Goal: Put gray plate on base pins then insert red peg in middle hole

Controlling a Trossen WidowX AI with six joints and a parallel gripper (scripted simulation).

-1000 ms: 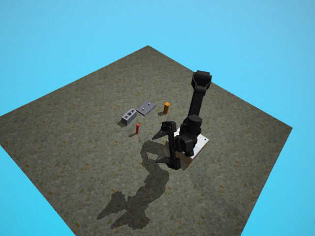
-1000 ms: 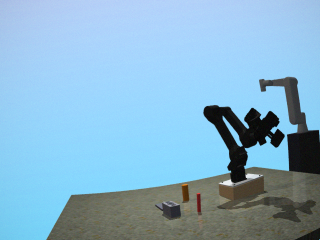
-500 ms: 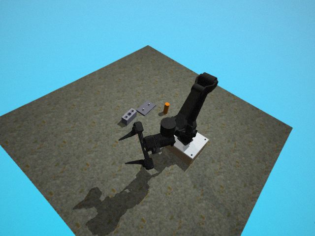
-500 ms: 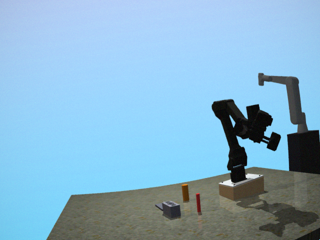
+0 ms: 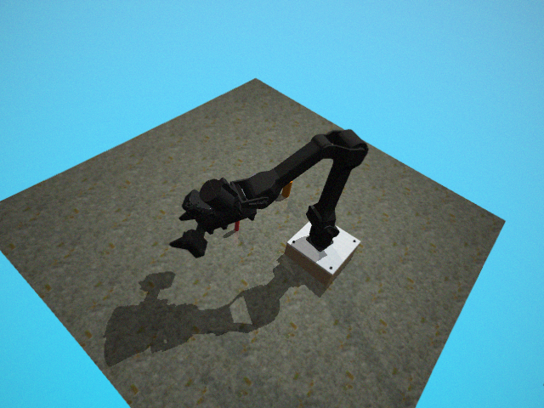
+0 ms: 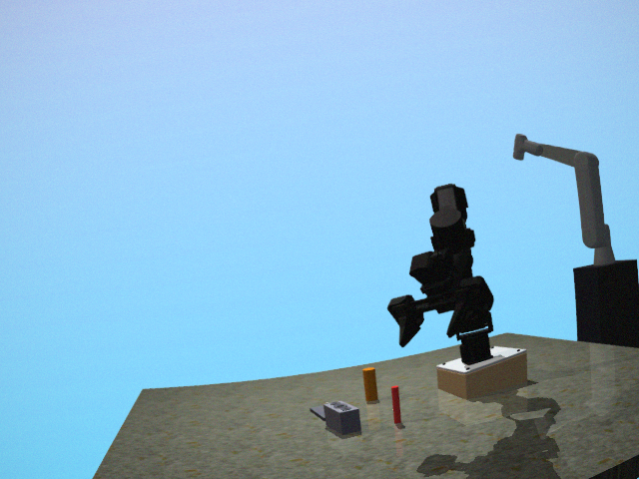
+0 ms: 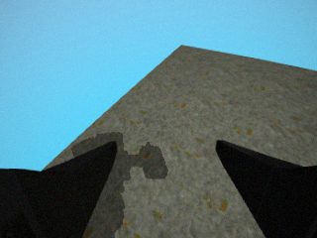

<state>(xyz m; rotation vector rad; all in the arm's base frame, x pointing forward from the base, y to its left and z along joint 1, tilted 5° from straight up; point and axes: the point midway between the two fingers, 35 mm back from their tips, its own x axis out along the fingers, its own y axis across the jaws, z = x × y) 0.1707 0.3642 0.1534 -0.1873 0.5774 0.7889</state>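
Right now my gripper tip is 25 cm to the left of the gray plate, 16 cm above it and 13 cm short of it. The rest, counted from my gripper tip: orange cylinder: 47 cm to the right, 16 cm below, 5 cm ahead; red peg: 23 cm to the right, 16 cm below, 2 cm ahead; gray base: 39 cm to the right, 19 cm below, 15 cm ahead.
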